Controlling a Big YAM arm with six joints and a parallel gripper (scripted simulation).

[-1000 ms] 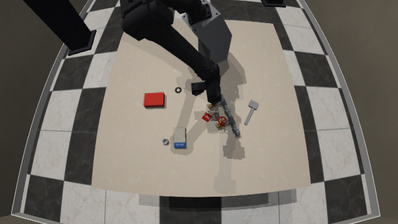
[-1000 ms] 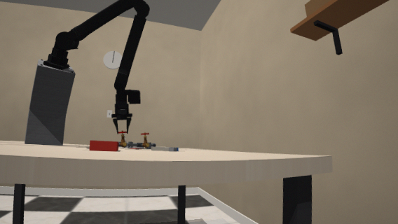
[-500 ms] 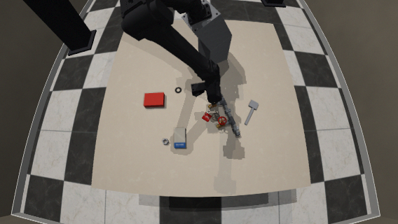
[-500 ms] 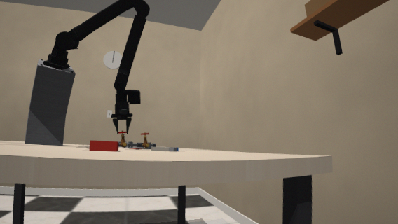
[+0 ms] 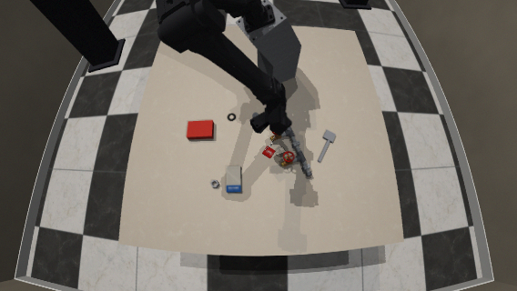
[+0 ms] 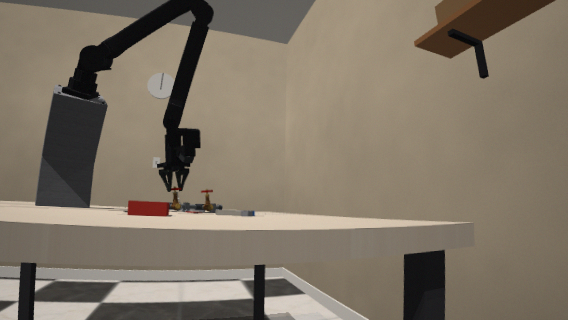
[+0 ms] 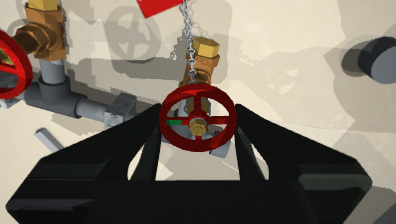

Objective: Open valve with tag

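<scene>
The red tag is 80 mm below my hand, 60 mm ahead of it and 50 mm to the right of it. Also, from my hand: blue box (210 mm to the right, 160 mm ahead, 70 mm below); then red block (340 mm to the right, 80 mm behind, 70 mm below); then grey hammer-like tool (230 mm to the left, 80 mm below, 60 mm ahead).
</scene>
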